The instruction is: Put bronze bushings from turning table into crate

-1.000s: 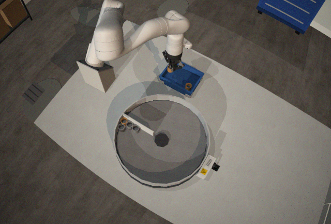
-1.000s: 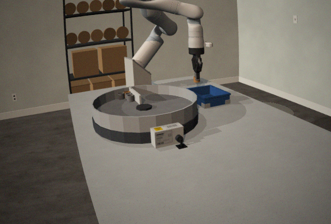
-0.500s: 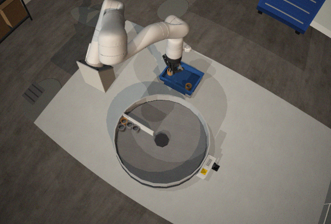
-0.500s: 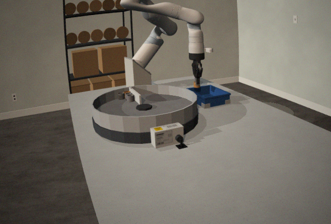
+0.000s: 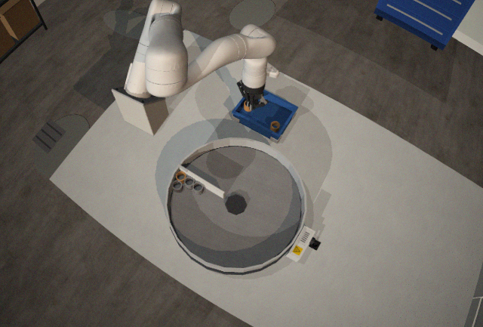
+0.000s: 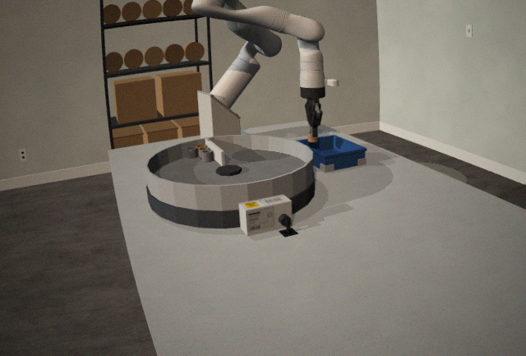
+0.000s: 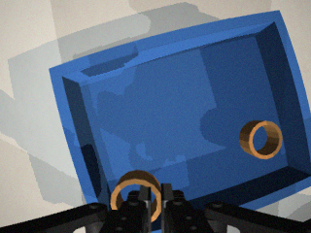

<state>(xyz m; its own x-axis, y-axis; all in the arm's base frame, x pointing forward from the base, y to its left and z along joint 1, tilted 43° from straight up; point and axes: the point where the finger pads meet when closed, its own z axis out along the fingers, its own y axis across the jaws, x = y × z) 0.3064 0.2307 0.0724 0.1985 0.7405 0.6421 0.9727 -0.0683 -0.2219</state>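
Right now the blue crate is 4 cm ahead of my hand, 4 cm to the left of it and 6 cm below it. Also, from my hand: turning table 16 cm ahead, 31 cm to the right, 3 cm below.
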